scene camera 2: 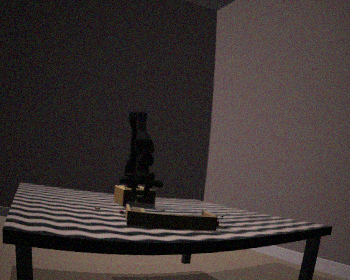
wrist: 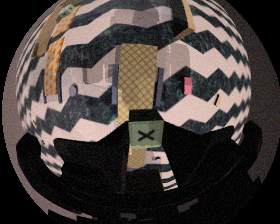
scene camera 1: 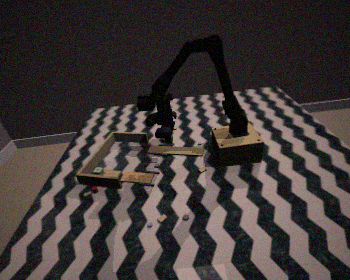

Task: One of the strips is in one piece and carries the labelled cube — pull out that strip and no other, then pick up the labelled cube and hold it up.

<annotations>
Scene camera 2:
wooden frame: 151, 215
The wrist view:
my gripper: 143, 123
labelled cube: 146, 125, held by my gripper
strip: 137, 64
strip: 52, 60
</annotations>
